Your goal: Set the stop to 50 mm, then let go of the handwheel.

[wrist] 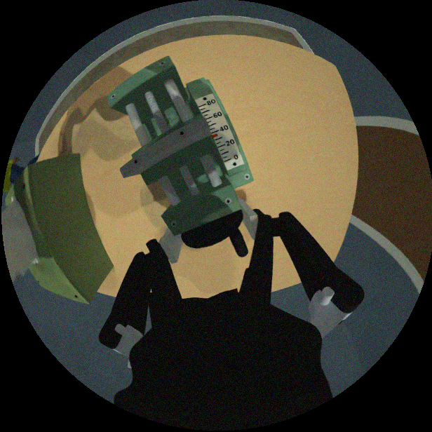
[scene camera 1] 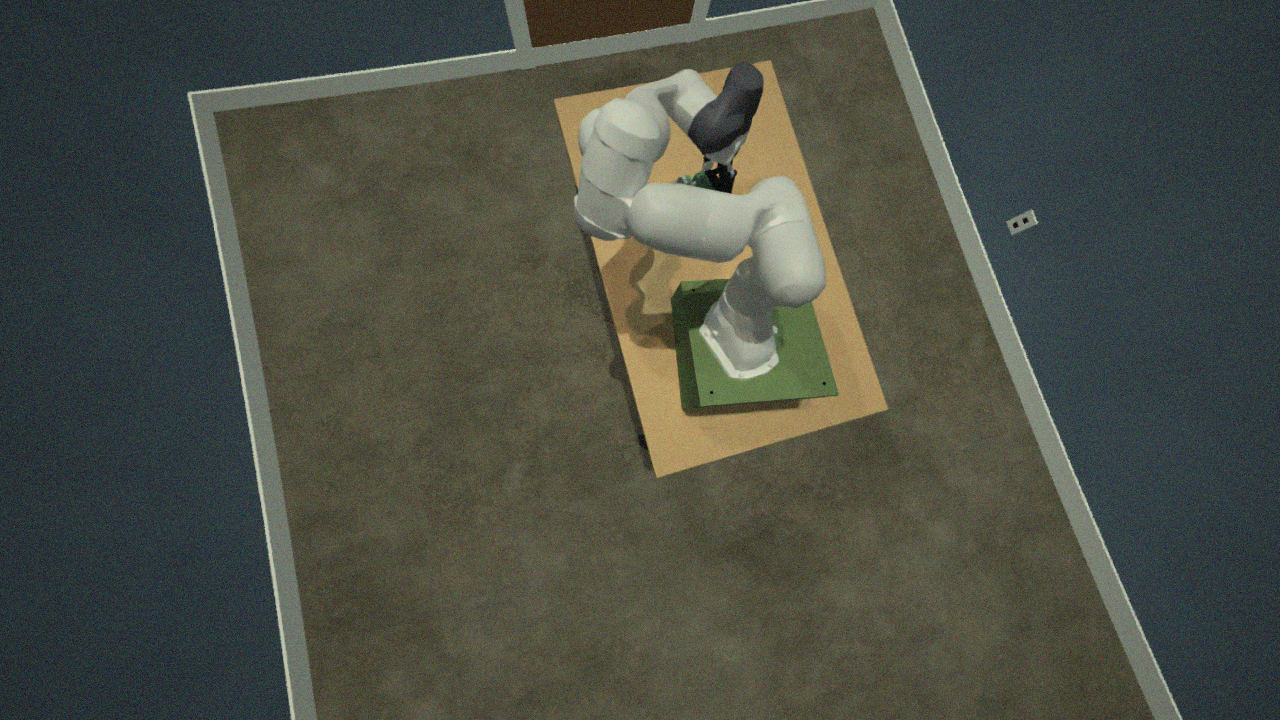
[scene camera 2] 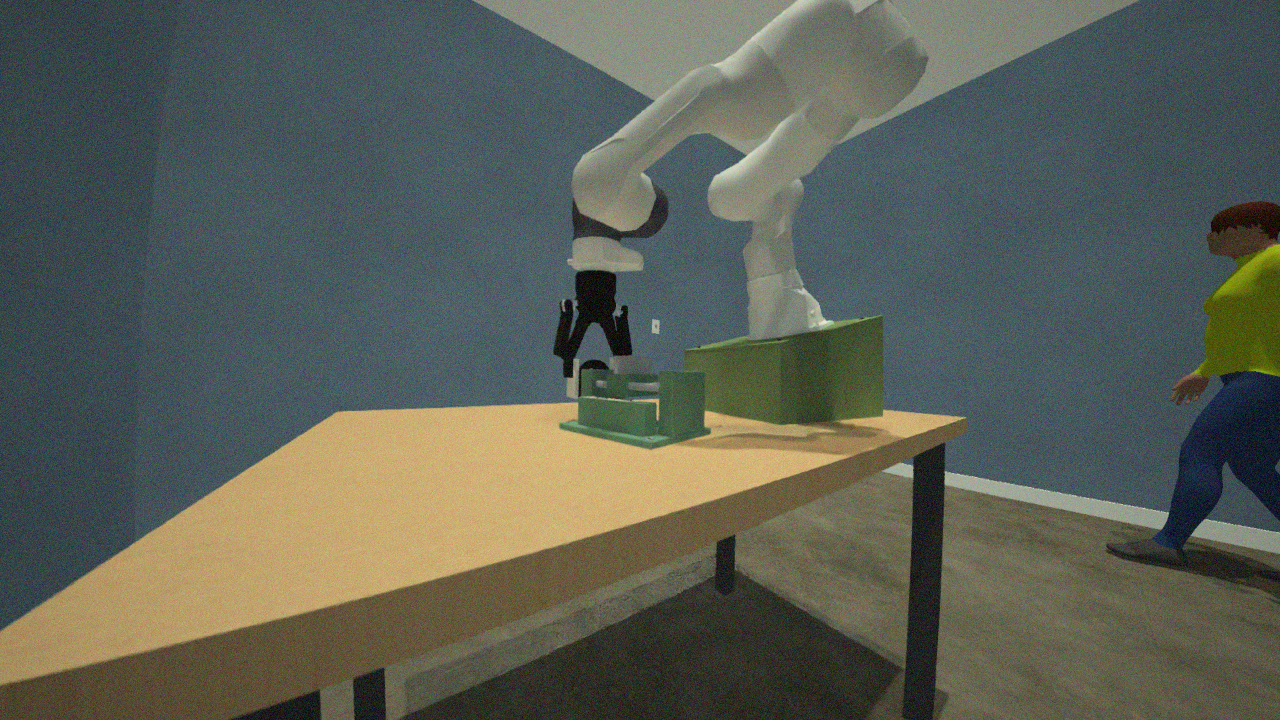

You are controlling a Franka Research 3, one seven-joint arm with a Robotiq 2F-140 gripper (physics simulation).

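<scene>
The green stop device (scene camera 1: 692,180) (scene camera 2: 682,402) (wrist: 187,215) stands on the table. Its grey-topped stop (wrist: 172,145) sits across the rods partway along. Its red pointer (wrist: 215,135) stands on the scale (wrist: 233,159) between 20 and 40, a little short of the 40 mark. The black handwheel (scene camera 2: 592,365) (wrist: 205,237) is at the device's near end in the wrist view, its crank handle (wrist: 240,244) pointing down and right. My gripper (scene camera 1: 720,179) (scene camera 2: 599,370) (wrist: 209,216) is shut on the handwheel, one pad at each side. The pads' inner faces are partly hidden.
The wooden table (scene camera 1: 769,429) (scene camera 2: 429,483) (wrist: 300,100) carries the green robot base block (scene camera 1: 760,385) (scene camera 2: 832,376) (wrist: 70,215), which stands left of the device in the wrist view. A person (scene camera 2: 1244,313) in a yellow top is at the right in scene camera 2.
</scene>
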